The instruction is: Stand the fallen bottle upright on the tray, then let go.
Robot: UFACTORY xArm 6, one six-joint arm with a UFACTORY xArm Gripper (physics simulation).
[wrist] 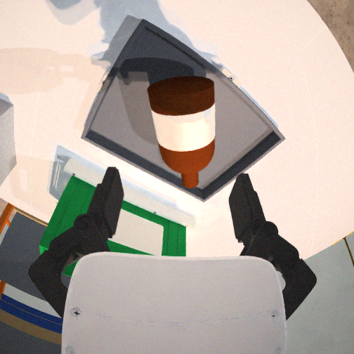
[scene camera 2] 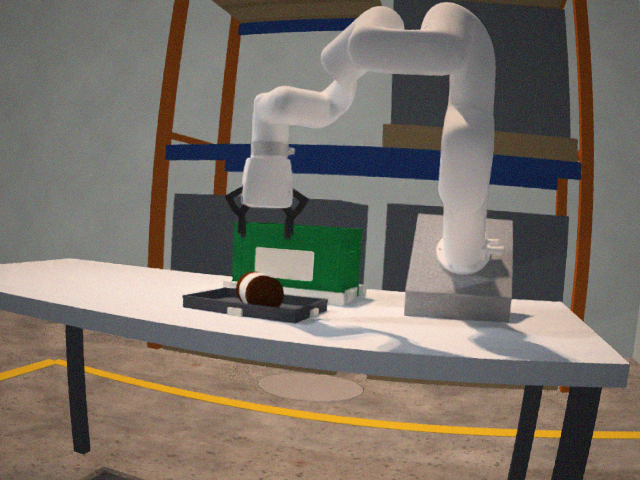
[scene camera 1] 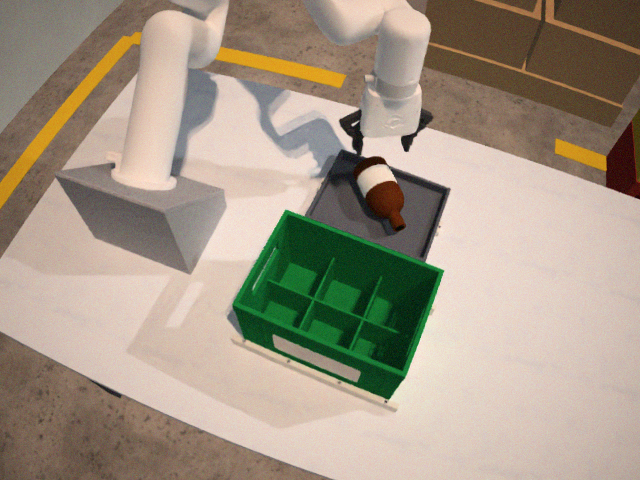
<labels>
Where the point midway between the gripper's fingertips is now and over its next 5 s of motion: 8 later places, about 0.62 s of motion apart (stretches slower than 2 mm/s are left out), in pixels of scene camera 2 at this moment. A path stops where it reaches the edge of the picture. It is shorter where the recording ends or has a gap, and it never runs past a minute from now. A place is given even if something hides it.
My gripper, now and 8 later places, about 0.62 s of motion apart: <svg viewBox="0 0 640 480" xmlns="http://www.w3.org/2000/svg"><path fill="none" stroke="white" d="M265 238L259 268L259 284L258 294L259 282L259 251L261 221L262 221L262 222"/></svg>
</labels>
